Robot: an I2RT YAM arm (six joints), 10 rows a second.
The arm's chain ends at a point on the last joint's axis. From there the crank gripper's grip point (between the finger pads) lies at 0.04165 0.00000 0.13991 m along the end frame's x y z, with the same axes.
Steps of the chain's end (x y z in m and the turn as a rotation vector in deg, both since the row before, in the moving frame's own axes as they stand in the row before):
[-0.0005 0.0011 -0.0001 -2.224 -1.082 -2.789]
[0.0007 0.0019 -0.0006 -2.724 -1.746 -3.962]
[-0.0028 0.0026 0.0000 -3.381 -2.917 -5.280]
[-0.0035 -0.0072 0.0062 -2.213 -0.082 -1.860]
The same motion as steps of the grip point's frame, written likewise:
[-0.0031 0.0046 0.0006 -2.224 -1.082 -2.789]
[-0.0034 0.0058 0.0005 -2.724 -1.746 -3.962]
[-0.0098 0.0074 0.0018 -3.381 -2.917 -5.280]
[-0.0036 -0.0031 0.0062 -2.213 -0.082 -1.860]

